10 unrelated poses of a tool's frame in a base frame.
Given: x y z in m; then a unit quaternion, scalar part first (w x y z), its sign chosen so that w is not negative.
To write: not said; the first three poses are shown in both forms.
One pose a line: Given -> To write
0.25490, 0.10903, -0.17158, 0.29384, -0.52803, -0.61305, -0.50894 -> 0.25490, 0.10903, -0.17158, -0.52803, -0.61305, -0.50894, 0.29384
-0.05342, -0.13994, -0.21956, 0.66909, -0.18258, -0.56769, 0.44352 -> -0.05342, -0.13994, -0.21956, -0.18258, -0.56769, 0.44352, 0.66909
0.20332, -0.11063, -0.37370, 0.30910, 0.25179, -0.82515, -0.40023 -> 0.20332, -0.11063, -0.37370, 0.25179, -0.82515, -0.40023, 0.30910
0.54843, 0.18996, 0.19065, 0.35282, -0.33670, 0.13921, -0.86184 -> 0.54843, 0.18996, 0.19065, -0.33670, 0.13921, -0.86184, 0.35282
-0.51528, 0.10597, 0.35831, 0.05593, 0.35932, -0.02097, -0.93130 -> -0.51528, 0.10597, 0.35831, 0.35932, -0.02097, -0.93130, 0.05593
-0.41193, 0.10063, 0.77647, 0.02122, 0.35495, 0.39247, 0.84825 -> -0.41193, 0.10063, 0.77647, 0.35495, 0.39247, 0.84825, 0.02122
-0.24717, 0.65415, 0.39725, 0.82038, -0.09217, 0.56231, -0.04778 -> -0.24717, 0.65415, 0.39725, -0.09217, 0.56231, -0.04778, 0.82038
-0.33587, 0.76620, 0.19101, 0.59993, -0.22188, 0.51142, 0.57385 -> -0.33587, 0.76620, 0.19101, -0.22188, 0.51142, 0.57385, 0.59993
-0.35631, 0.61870, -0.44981, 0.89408, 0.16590, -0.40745, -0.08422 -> -0.35631, 0.61870, -0.44981, 0.16590, -0.40745, -0.08422, 0.89408
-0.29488, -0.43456, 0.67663, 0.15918, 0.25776, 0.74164, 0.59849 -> -0.29488, -0.43456, 0.67663, 0.25776, 0.74164, 0.59849, 0.15918
